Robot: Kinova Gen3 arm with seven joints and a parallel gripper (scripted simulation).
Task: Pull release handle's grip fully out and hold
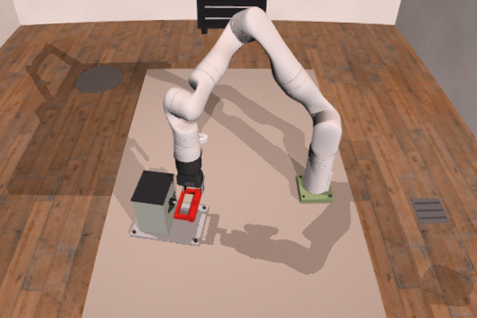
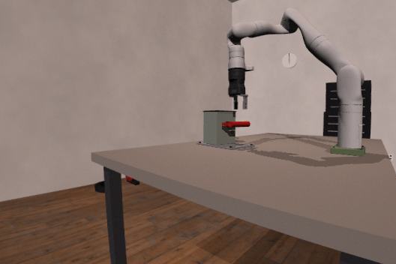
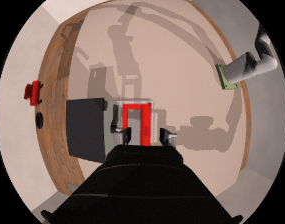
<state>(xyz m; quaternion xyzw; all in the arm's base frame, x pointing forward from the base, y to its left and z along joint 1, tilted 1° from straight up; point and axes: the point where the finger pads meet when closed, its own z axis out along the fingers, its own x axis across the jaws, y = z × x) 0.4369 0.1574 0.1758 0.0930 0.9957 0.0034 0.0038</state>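
Right now the grey baseplate is 19 cm below my hand, 9 cm ahead of it and 1 cm to the right of it.
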